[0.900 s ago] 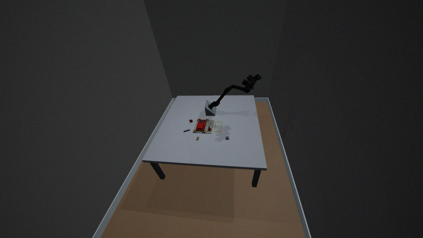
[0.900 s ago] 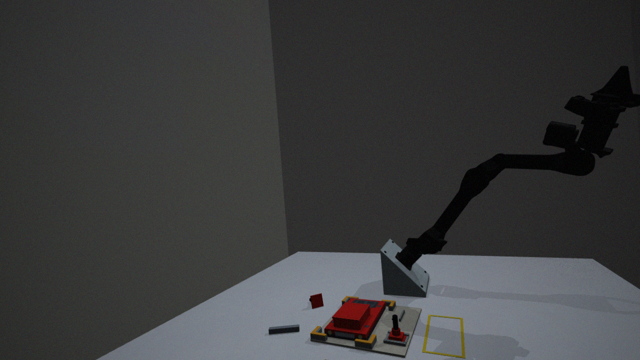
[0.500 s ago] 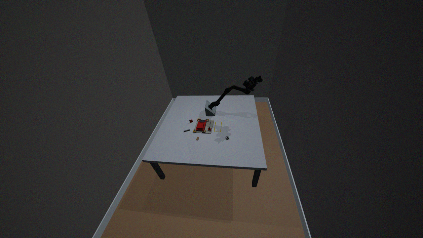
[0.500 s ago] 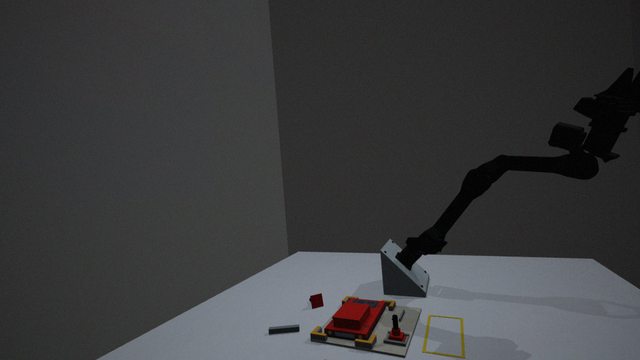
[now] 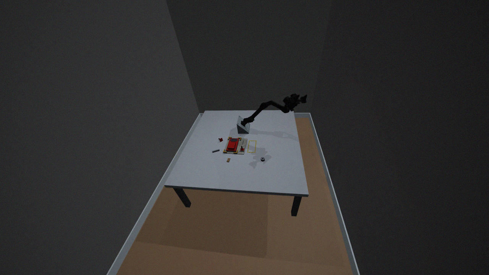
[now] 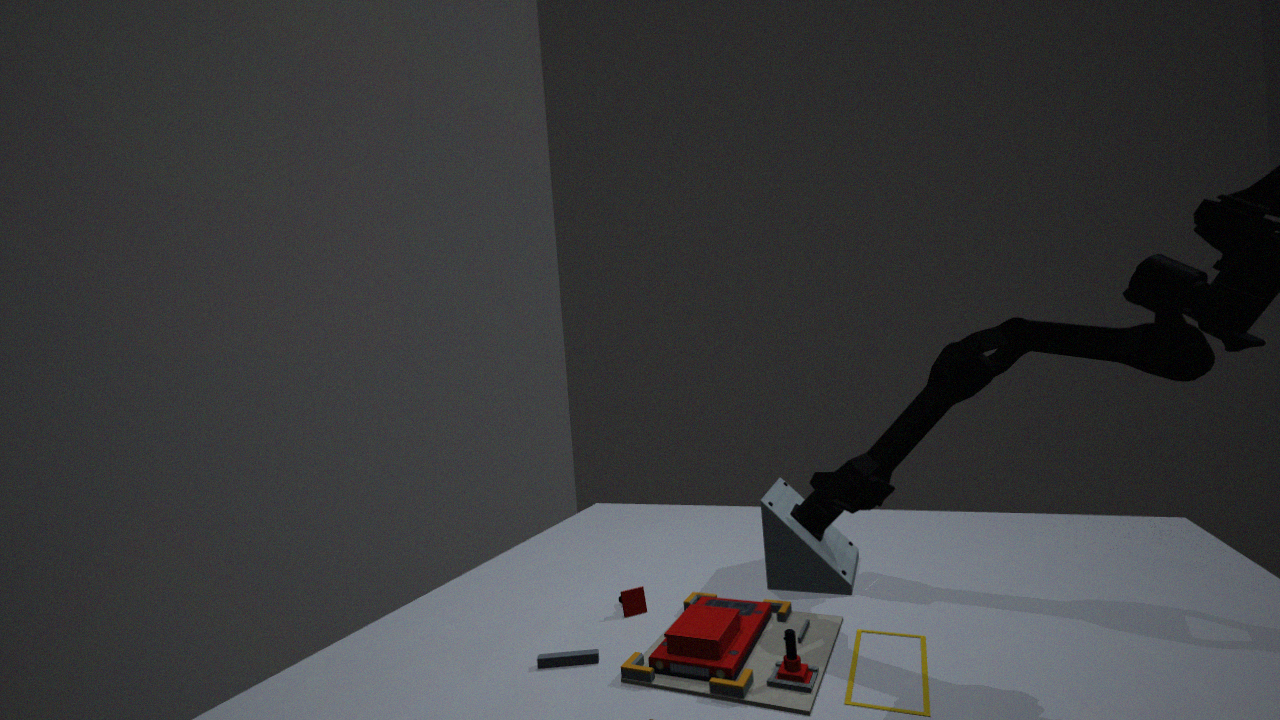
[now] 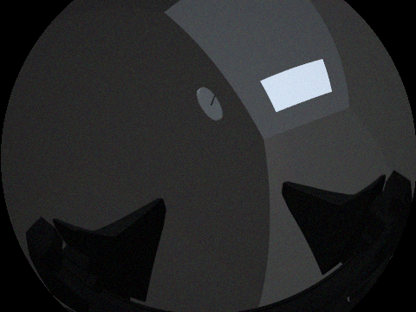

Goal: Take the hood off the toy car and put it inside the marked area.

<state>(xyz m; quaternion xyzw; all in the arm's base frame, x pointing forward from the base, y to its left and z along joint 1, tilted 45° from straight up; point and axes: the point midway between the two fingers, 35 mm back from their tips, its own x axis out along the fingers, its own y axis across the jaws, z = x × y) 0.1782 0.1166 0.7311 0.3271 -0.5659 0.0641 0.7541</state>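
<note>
My gripper tip is 710 mm to the left of the red hood, 510 mm above it and 140 mm short of it. The rest, counted from my gripper tip: black wheel (540 mm below, 370 mm to the right, 300 mm ahead); then tan block (720 mm to the right, 550 mm below, 320 mm ahead).
</note>
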